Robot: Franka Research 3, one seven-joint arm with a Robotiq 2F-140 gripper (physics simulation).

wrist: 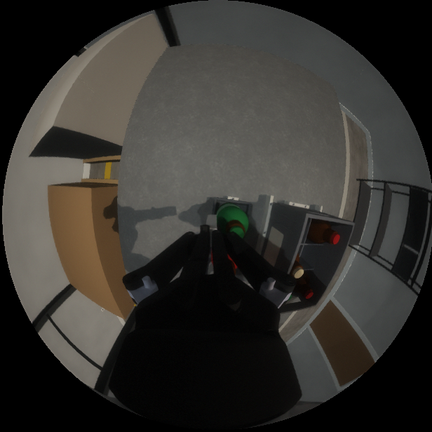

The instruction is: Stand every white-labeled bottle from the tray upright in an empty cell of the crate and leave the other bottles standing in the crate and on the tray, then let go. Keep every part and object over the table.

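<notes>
A green bottle (232, 218) stands in the tray (245, 204), seen from above. Red parts (220, 259) show beside and behind the fingers, mostly hidden. The grey crate (327, 218) is to the right; in it are a brown bottle with a red cap (334, 238), a bottle with a cream cap (298, 272) and another with a red cap (308, 294). A bit of green shows at the crate's near end. I cannot make out any bottle's label. My gripper (211, 221) is shut and empty, its fingertips just left of the green bottle in the view; its fingers hide part of the tray.
A large brown box (72, 237) stands at the left, with a low shelf-like piece (102, 170) behind it. A beige block (102, 82) is at the upper left. A black-framed rack (363, 215) stands at the right beyond the crate. The grey table top (230, 115) extends above the tray in view.
</notes>
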